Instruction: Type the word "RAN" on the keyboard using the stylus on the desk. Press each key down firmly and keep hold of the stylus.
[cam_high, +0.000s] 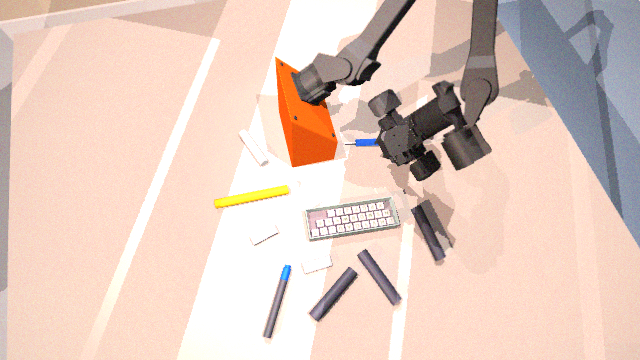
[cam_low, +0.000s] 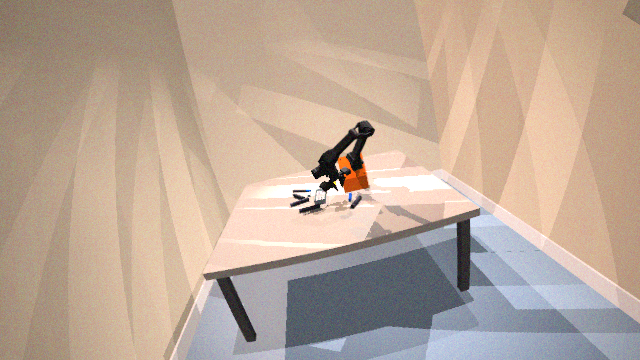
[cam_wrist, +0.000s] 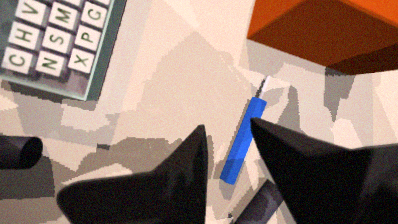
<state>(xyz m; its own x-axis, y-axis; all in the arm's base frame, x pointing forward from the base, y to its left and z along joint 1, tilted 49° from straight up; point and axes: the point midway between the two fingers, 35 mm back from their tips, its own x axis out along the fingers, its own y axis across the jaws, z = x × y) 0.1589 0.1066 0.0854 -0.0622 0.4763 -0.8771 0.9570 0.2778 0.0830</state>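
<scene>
The blue stylus lies 5 cm behind my gripper tip, 1 cm to the right of it and 5 cm below it. The rest, counted from my gripper tip: grey stylus tip 6 cm behind, 4 cm to the right, 5 cm below; white stick 12 cm behind, 25 cm to the right, 5 cm below; yellow pencil 1 cm behind, 29 cm to the right, 5 cm below.
</scene>
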